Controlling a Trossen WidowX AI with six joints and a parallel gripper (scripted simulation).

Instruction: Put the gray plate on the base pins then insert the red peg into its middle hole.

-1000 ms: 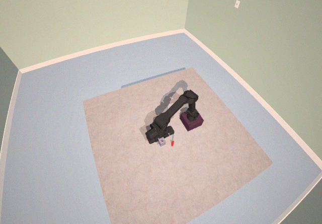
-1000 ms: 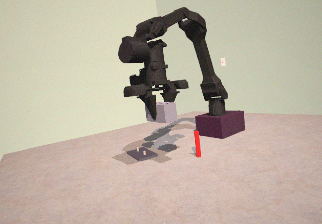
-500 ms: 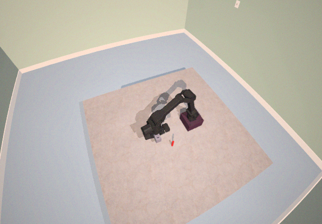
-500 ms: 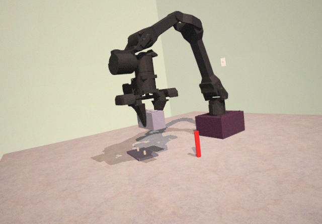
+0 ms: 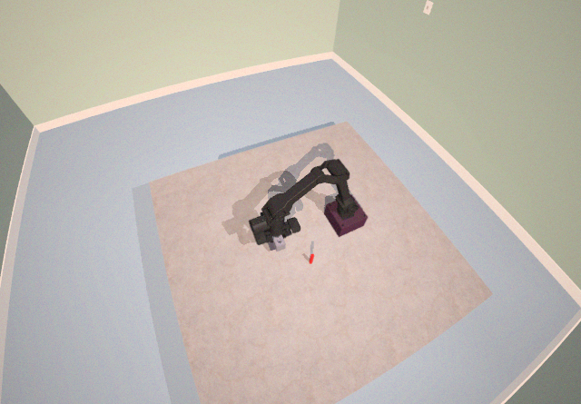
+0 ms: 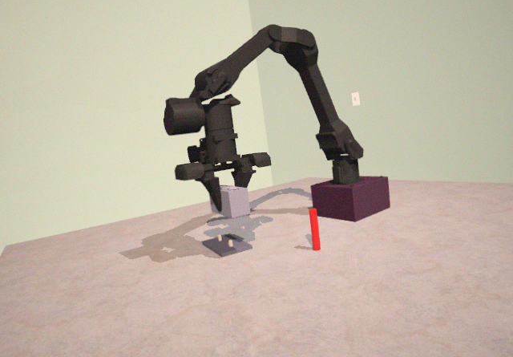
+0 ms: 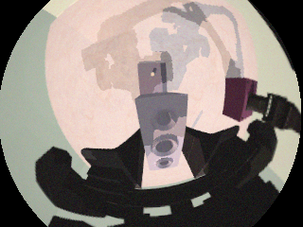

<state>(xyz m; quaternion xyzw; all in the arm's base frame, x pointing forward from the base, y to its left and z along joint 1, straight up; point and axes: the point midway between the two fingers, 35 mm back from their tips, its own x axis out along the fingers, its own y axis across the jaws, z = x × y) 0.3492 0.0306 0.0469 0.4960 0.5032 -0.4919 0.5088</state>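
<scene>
My gripper tip is now 60 mm to the left of the gray base and 90 mm above it. Also, from my gripper tip: red peg 120 mm behind, 110 mm to the left, 50 mm below; gray plate 30 mm above.
</scene>
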